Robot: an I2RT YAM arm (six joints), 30 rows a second.
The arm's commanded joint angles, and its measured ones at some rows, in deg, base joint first. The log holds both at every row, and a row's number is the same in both.
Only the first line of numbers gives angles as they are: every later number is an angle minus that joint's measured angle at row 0.
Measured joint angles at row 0:
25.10, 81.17, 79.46, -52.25, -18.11, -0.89
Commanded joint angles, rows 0 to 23:
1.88, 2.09, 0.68, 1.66, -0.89, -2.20
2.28, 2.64, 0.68, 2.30, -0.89, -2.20
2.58, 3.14, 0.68, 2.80, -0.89, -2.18
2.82, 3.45, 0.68, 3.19, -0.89, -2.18
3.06, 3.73, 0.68, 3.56, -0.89, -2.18
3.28, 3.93, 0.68, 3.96, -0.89, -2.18
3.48, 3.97, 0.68, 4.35, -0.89, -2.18
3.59, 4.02, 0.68, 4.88, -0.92, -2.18
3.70, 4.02, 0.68, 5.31, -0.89, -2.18
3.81, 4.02, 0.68, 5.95, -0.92, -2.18
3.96, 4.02, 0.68, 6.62, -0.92, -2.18
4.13, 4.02, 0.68, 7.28, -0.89, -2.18
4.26, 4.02, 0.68, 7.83, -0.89, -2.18
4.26, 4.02, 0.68, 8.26, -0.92, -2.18
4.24, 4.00, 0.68, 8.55, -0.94, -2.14
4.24, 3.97, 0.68, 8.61, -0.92, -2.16
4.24, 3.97, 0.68, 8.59, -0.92, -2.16
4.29, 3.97, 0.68, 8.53, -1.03, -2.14
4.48, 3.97, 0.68, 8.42, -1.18, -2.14
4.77, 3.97, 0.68, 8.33, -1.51, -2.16
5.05, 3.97, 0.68, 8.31, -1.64, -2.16
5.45, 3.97, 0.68, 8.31, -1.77, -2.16
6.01, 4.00, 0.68, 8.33, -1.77, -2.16
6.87, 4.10, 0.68, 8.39, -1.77, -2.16
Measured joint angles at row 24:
4.99, 3.91, 0.00, 8.39, -0.52, -1.35
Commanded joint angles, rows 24 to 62:
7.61, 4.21, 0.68, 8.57, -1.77, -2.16
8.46, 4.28, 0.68, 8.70, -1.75, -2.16
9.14, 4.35, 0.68, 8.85, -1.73, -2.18
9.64, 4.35, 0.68, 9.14, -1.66, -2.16
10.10, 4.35, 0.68, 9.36, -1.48, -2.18
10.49, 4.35, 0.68, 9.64, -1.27, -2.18
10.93, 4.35, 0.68, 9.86, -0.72, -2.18
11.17, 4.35, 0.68, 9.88, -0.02, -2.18
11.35, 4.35, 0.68, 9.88, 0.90, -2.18
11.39, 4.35, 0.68, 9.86, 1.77, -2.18
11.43, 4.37, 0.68, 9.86, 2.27, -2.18
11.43, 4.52, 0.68, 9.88, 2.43, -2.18
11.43, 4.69, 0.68, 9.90, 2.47, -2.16
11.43, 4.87, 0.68, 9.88, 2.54, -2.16
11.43, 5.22, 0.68, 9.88, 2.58, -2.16
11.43, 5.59, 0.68, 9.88, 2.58, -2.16
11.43, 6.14, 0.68, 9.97, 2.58, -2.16
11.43, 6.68, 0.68, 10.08, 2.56, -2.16
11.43, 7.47, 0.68, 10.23, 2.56, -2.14
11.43, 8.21, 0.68, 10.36, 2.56, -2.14
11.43, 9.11, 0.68, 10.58, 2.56, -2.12
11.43, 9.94, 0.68, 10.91, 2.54, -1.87
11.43, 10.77, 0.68, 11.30, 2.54, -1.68
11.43, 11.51, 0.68, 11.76, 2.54, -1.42
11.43, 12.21, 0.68, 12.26, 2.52, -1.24
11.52, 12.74, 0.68, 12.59, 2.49, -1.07
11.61, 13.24, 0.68, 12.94, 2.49, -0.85
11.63, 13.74, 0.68, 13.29, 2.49, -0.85
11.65, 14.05, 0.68, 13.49, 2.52, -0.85
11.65, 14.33, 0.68, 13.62, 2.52, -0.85
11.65, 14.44, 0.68, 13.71, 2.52, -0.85
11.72, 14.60, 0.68, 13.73, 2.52, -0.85
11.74, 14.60, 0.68, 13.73, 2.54, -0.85
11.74, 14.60, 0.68, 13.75, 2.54, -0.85
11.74, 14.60, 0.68, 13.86, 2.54, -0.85
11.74, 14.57, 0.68, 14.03, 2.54, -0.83
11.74, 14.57, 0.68, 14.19, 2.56, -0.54
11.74, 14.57, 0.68, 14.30, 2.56, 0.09
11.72, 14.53, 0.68, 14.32, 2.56, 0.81
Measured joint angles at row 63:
11.08, 14.25, 0.00, 14.12, 2.47, -0.74
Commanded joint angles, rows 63 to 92:
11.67, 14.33, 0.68, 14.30, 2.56, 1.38
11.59, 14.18, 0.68, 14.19, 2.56, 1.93
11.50, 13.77, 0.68, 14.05, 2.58, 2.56
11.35, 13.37, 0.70, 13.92, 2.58, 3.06
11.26, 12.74, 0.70, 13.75, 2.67, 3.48
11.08, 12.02, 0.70, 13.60, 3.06, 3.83
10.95, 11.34, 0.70, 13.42, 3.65, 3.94
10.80, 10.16, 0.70, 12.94, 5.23, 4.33
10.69, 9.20, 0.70, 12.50, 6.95, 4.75
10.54, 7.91, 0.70, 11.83, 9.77, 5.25
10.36, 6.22, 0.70, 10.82, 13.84, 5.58
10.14, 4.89, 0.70, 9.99, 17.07, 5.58
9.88, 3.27, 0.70, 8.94, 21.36, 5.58
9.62, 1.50, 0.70, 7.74, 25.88, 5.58
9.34, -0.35, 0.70, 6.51, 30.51, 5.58
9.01, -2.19, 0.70, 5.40, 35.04, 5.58
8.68, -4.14, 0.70, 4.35, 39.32, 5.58
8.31, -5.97, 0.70, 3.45, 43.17, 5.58
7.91, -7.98, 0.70, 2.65, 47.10, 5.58
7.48, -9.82, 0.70, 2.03, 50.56, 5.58
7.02, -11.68, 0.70, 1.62, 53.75, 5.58
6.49, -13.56, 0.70, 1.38, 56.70, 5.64
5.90, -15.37, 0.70, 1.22, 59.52, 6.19
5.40, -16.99, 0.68, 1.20, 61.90, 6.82
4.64, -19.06, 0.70, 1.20, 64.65, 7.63
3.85, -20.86, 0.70, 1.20, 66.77, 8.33
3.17, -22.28, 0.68, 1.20, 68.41, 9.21
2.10, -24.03, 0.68, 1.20, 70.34, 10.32
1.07, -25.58, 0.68, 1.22, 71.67, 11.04
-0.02, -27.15, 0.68, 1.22, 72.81, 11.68
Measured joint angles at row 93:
2.28, -23.70, 0.00, 1.27, 62.18, 7.94
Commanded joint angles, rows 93 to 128:
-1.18, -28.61, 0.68, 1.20, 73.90, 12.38
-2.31, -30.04, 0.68, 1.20, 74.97, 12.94
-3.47, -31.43, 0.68, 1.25, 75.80, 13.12
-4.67, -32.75, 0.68, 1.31, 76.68, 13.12
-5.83, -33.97, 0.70, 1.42, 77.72, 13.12
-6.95, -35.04, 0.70, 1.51, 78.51, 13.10
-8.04, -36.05, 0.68, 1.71, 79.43, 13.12
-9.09, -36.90, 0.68, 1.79, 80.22, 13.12
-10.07, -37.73, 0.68, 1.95, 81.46, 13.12
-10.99, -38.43, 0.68, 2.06, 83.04, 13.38
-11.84, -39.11, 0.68, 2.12, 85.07, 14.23
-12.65, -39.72, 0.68, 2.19, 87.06, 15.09
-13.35, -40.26, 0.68, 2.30, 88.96, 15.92
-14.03, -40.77, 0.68, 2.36, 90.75, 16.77
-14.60, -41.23, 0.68, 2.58, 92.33, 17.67
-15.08, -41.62, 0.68, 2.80, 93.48, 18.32
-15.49, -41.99, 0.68, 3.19, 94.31, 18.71
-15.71, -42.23, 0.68, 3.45, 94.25, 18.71
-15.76, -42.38, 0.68, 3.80, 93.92, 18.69
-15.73, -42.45, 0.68, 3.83, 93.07, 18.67
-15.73, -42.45, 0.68, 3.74, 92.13, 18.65
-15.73, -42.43, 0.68, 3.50, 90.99, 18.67
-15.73, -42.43, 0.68, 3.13, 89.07, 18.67
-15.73, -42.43, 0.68, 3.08, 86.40, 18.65
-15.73, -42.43, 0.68, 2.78, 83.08, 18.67
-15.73, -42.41, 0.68, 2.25, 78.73, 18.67
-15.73, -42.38, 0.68, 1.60, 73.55, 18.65
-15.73, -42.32, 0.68, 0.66, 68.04, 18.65
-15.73, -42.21, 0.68, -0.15, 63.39, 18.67
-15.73, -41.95, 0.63, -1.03, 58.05, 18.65
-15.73, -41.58, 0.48, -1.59, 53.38, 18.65
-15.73, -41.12, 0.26, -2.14, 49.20, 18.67
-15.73, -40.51, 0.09, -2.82, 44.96, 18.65
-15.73, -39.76, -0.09, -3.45, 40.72, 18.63
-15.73, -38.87, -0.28, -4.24, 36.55, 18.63
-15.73, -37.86, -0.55, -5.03, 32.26, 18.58
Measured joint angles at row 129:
-15.36, -40.37, -0.02, -4.15, 50.36, 18.32
